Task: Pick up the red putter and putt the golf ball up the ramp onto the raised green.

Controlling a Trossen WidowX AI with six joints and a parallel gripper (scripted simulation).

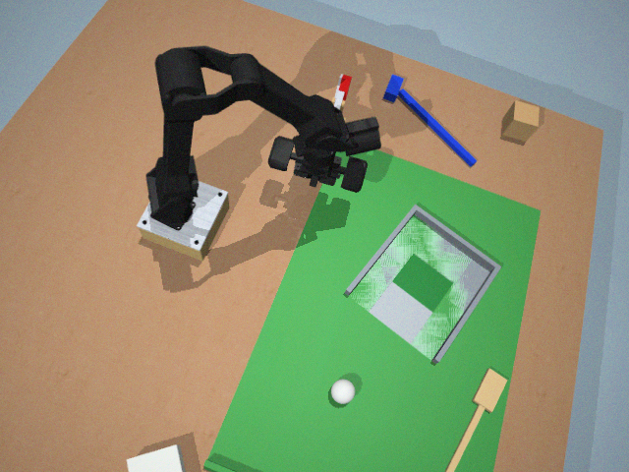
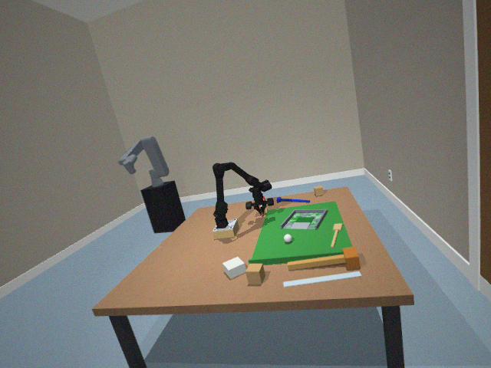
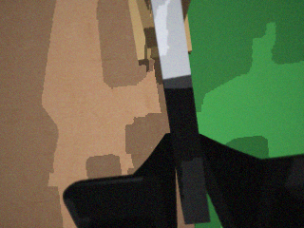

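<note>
Now: gripper tip 2 cm past the wooden stand and 13 cm to the right of it. Round my gripper tip: green mat (27 cm ahead, 20 cm to the right, 3 cm below); white golf ball (23 cm ahead, 37 cm to the right, 1 cm below); blue putter (16 cm ahead, 29 cm to the left, 2 cm below).
</note>
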